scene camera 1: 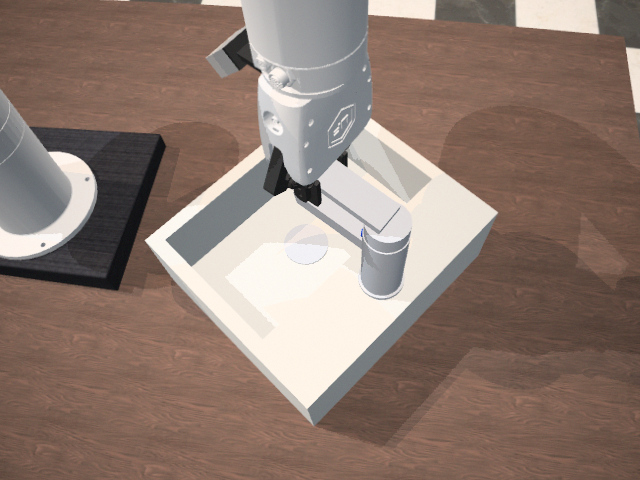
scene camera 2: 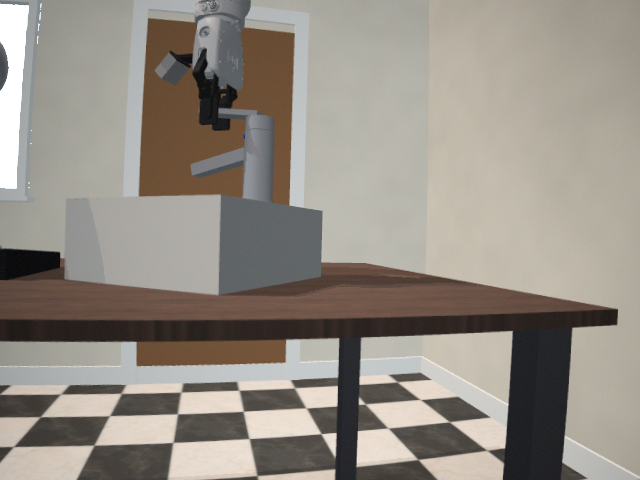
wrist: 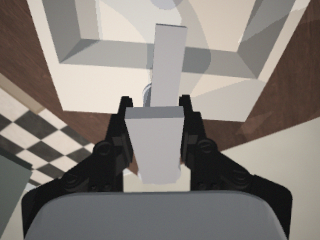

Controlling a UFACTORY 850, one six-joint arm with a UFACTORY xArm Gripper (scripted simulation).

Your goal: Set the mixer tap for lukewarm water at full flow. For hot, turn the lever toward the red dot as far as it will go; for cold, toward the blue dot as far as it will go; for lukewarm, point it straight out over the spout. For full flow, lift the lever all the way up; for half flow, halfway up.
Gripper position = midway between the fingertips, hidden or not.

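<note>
You've got the gripper [scene camera 1: 320,183] showing there, and it's visible again at [scene camera 2: 214,127] and [wrist: 156,110]. There's a flat lever [scene camera 1: 351,192], and the wrist view has that lever [wrist: 155,132] as well. And then there's a white basin [scene camera 1: 284,284]; you'd find the basin [scene camera 2: 210,244] in the other scene view too, and the wrist view gets the basin [wrist: 93,60].
</note>
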